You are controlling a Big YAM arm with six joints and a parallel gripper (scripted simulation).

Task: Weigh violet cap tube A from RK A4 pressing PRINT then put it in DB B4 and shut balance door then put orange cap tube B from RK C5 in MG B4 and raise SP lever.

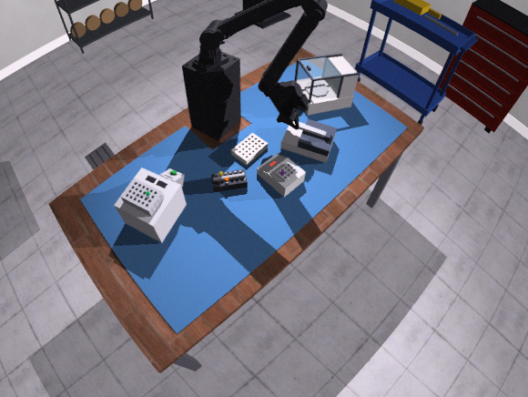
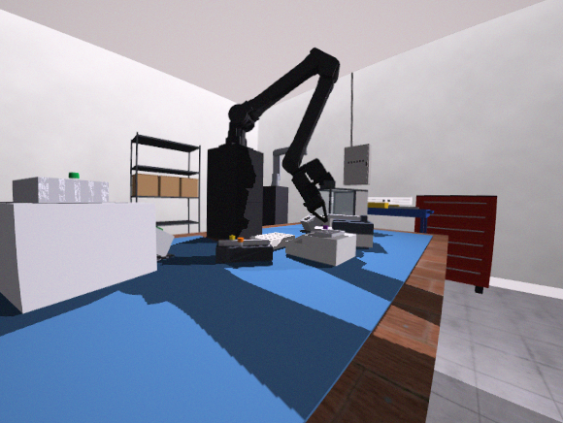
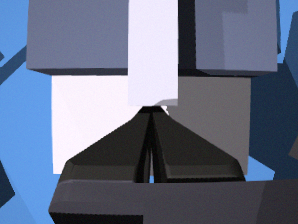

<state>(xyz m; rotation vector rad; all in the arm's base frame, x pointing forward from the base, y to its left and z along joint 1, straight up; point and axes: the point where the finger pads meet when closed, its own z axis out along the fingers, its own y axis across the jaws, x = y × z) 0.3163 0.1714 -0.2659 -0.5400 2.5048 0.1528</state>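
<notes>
The SP lever lies 60 mm ahead of my hand, 30 mm to the left of it and 10 mm above it. The rest, counted from my hand: tube rack RK 180 mm to the right, 90 mm behind, 60 mm below; print key 170 mm behind, 140 mm to the left, 10 mm below; dry block 190 mm to the right, 90 mm ahead, 50 mm below.
</notes>
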